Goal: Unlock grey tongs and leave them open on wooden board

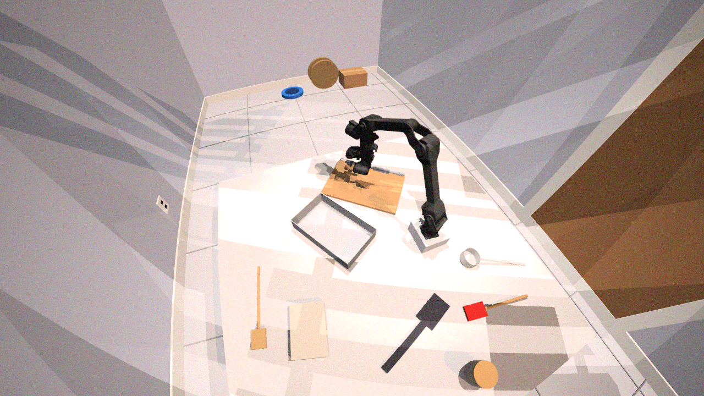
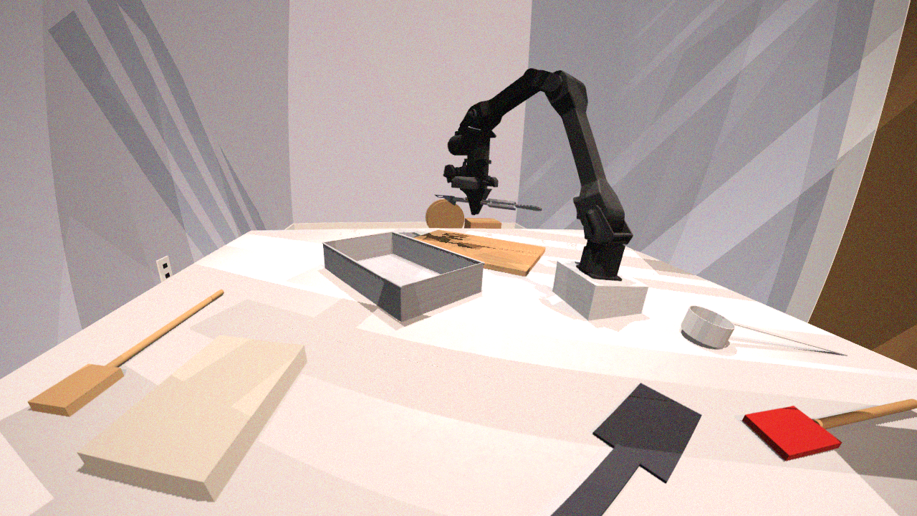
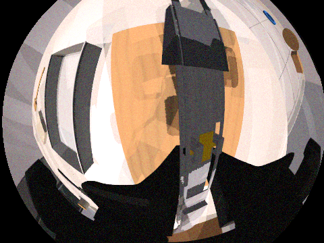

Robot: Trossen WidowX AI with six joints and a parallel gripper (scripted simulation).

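My gripper tip is 9 cm above the wooden board. From my gripper tip the other things lie so: dark spatula (67 cm to the left, 10 cm below); grey roasting tin (21 cm to the left, 20 cm ahead, 7 cm below); pale block (57 cm to the left, 36 cm ahead, 9 cm below).
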